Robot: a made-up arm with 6 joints.
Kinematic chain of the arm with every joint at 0, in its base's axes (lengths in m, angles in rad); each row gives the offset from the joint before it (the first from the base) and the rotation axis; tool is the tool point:
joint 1: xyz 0 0 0.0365 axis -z
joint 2: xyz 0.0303 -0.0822 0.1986 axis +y
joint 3: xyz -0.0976 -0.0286 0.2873 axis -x
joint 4: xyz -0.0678 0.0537 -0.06 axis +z
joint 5: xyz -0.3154 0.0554 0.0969 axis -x
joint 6: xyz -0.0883 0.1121 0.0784 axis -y
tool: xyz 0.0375 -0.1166 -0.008
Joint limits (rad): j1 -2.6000..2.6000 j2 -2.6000..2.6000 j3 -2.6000..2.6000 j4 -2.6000..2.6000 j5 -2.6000..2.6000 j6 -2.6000..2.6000
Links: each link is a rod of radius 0.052 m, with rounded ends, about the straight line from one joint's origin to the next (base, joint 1, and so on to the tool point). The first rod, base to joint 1, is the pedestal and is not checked.
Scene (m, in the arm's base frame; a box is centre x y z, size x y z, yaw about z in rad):
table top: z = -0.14
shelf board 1: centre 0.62 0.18 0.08 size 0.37 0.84 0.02 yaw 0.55
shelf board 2: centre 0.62 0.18 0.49 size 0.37 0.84 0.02 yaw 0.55
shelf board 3: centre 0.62 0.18 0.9 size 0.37 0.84 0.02 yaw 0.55
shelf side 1: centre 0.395 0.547 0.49 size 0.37 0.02 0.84 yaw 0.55
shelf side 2: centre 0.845 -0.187 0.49 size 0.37 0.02 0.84 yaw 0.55
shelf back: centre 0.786 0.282 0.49 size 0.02 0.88 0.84 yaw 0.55
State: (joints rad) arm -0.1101 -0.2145 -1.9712 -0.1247 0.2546 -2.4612
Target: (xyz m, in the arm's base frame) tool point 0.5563 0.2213 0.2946
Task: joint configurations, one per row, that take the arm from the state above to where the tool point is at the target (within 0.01 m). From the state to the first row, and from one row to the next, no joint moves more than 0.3 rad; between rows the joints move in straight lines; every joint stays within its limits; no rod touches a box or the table.
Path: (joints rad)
1: -0.0419 -0.1804 -1.6980 -0.2995 0.3376 -2.4224
2: 0.0263 -0.1463 -1.4248 -0.4743 0.4206 -2.3836
3: 0.0945 -0.1121 -1.1517 -0.6490 0.5036 -2.3448
4: 0.1627 -0.0780 -0.8785 -0.8238 0.5866 -2.3060
5: 0.2309 -0.0439 -0.6053 -0.9986 0.6696 -2.2673
6: 0.2991 -0.0098 -0.3321 -1.1734 0.7525 -2.2285
7: 0.3690 0.0673 -0.0627 -1.4327 0.7195 -2.1448
8: 0.4390 0.1444 0.2067 -1.6921 0.6864 -2.0611
9: 0.5089 0.2215 0.4761 -1.9515 0.6533 -1.9774
10: 0.5788 0.2986 0.7455 -2.2108 0.6202 -1.8937
11: 0.4476 0.5440 0.4733 -2.1581 0.6066 -1.9988
12: 0.3163 0.7895 0.2010 -2.1054 0.5929 -2.1038
13: 0.1851 1.0350 -0.0712 -2.0527 0.5793 -2.2089
14: 0.0539 1.2805 -0.3435 -2.0000 0.5656 -2.3139

